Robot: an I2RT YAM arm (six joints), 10 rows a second.
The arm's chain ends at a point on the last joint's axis. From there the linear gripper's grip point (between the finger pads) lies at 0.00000 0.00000 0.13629 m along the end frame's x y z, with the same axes.
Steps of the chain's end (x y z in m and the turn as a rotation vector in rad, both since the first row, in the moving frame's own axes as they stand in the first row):
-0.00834 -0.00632 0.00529 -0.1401 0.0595 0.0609
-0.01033 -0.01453 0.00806 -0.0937 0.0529 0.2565
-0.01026 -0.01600 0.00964 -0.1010 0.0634 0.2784
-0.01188 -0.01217 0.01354 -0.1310 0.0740 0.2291
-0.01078 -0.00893 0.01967 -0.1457 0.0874 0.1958
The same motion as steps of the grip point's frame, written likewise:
-0.00085 0.01294 0.00371 -0.1401 0.0595 0.0609
-0.00484 -0.00100 0.00728 -0.0937 0.0529 0.2565
-0.00365 -0.00125 0.00868 -0.1010 0.0634 0.2784
-0.00395 0.00661 0.01201 -0.1310 0.0740 0.2291
-0.00093 0.01187 0.01771 -0.1457 0.0874 0.1958

